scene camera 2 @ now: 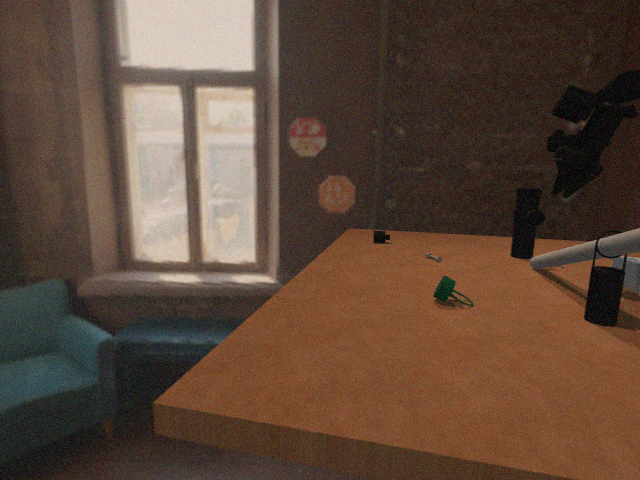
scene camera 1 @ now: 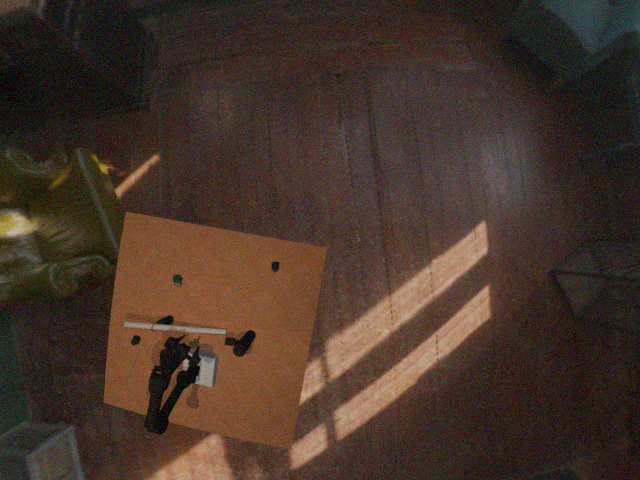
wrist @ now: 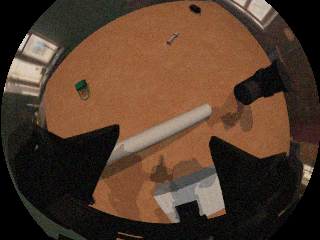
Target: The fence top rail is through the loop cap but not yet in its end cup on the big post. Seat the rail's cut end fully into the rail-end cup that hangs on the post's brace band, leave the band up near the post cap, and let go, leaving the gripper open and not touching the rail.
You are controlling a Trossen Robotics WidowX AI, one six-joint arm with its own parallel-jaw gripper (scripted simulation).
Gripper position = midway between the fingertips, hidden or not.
Observation:
My gripper point(scene camera 2: 559, 196) is open, holding nothing. Also in view: a top rail point(wrist: 145, 139) and a big dark post point(scene camera 2: 523, 236).
My gripper also shows in the wrist view point(wrist: 166, 135). The big dark post also shows in the wrist view point(wrist: 275, 78).

